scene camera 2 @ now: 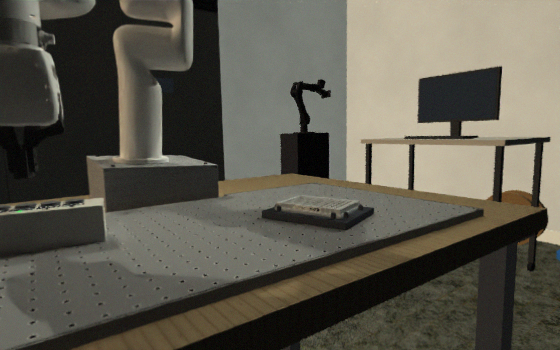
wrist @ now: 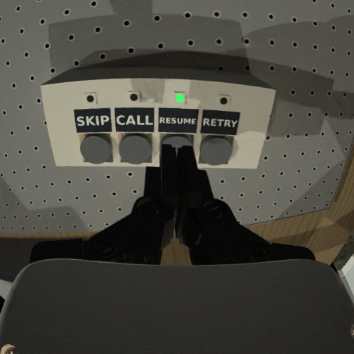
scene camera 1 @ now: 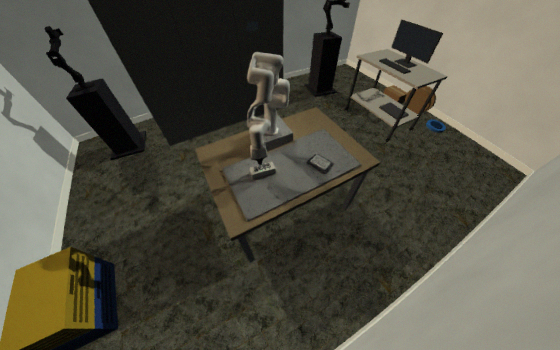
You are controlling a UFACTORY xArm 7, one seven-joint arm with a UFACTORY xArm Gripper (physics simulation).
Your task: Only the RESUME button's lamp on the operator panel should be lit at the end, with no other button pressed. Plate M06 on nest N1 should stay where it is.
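Frame: origin at the arm's base, x left, y back, z up, level; metres.
Seen in the pictures: gripper, fingertip midpoint: (scene camera 2: 24,178) (scene camera 1: 260,163); arm's base at its link origin: (scene camera 2: 141,161) (scene camera 1: 270,130).
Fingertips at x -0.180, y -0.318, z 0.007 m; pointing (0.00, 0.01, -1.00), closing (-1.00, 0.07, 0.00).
Offsets run from my fingertips to a thing's top centre. "*": to the spot under its first point. Level surfaces: height alone.
The operator panel @[dx +0.010, dy -0.007, dz -0.039 m] (scene camera 1: 263,173) (scene camera 2: 55,227) (wrist: 60,145) is a pale box with four round grey buttons labelled SKIP, CALL, RESUME and RETRY. In the wrist view the RESUME lamp (wrist: 179,98) is lit green; the SKIP lamp (wrist: 90,98), CALL lamp (wrist: 133,97) and RETRY lamp (wrist: 223,100) are dark. My gripper (scene camera 1: 260,163) (scene camera 2: 25,176) (wrist: 173,167) is shut and empty. In scene camera 2 its tips are above the panel; in the wrist view they partly cover the RESUME button (wrist: 177,140). A pale plate @[dx +0.433, dy -0.076, dz -0.068 m] (scene camera 1: 320,162) (scene camera 2: 320,205) sits flat on the dark nest @[* dx +0.445, dy -0.160, dz -0.083 m] (scene camera 1: 327,170) (scene camera 2: 345,222); its label is unreadable.
A grey perforated board @[dz -0.095 m] (scene camera 1: 285,187) (scene camera 2: 200,250) (wrist: 300,175) lies on the wooden table @[dz -0.108 m] (scene camera 1: 215,205) (scene camera 2: 240,295) under the panel and nest. The arm's grey base block (scene camera 1: 280,138) (scene camera 2: 160,182) stands behind the board. A side desk with a monitor (scene camera 1: 416,40) (scene camera 2: 460,95) stands farther back.
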